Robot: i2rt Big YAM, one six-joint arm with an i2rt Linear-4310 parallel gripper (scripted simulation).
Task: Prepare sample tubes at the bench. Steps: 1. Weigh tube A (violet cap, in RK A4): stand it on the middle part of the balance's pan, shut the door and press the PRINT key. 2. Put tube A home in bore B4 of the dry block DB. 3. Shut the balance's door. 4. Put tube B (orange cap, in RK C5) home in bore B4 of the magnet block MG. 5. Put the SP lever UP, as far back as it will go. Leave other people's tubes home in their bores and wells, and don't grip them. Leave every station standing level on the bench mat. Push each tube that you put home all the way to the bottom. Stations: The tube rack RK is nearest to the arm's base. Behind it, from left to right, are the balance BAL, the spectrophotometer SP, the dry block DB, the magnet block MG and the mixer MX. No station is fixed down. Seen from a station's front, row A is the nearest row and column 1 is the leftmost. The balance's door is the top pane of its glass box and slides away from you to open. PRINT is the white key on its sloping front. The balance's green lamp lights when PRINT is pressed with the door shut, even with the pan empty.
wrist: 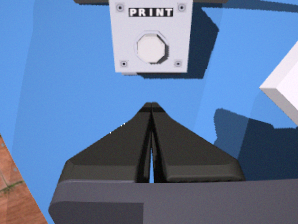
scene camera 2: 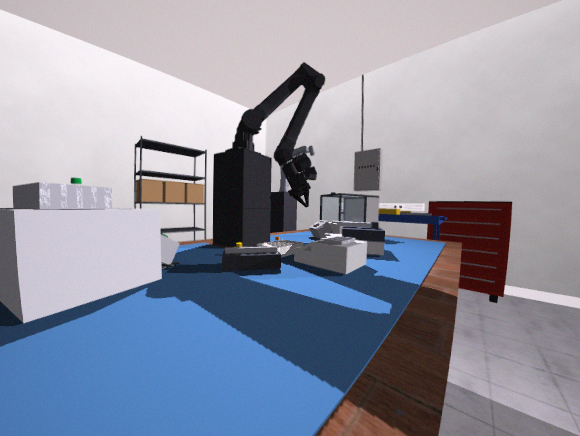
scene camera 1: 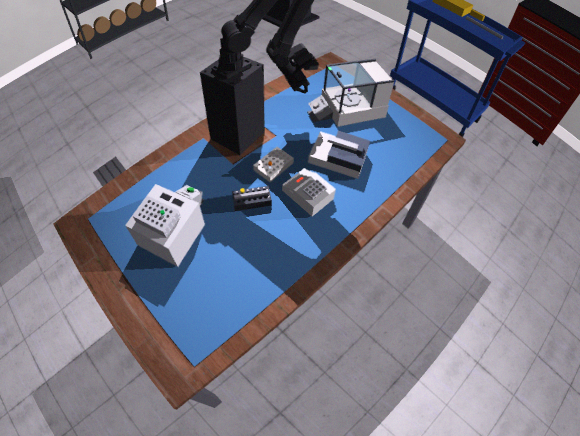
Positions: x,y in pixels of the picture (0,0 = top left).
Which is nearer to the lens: the balance BAL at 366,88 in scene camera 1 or the spectrophotometer SP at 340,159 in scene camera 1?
The spectrophotometer SP.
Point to a dry block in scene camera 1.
299,188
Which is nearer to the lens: the magnet block MG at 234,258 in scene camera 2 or the spectrophotometer SP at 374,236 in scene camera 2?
The magnet block MG.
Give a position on a magnet block MG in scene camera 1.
261,198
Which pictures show the magnet block MG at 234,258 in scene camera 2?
Scene camera 2 and scene camera 1 only.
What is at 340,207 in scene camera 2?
A balance BAL.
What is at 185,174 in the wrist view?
The gripper.
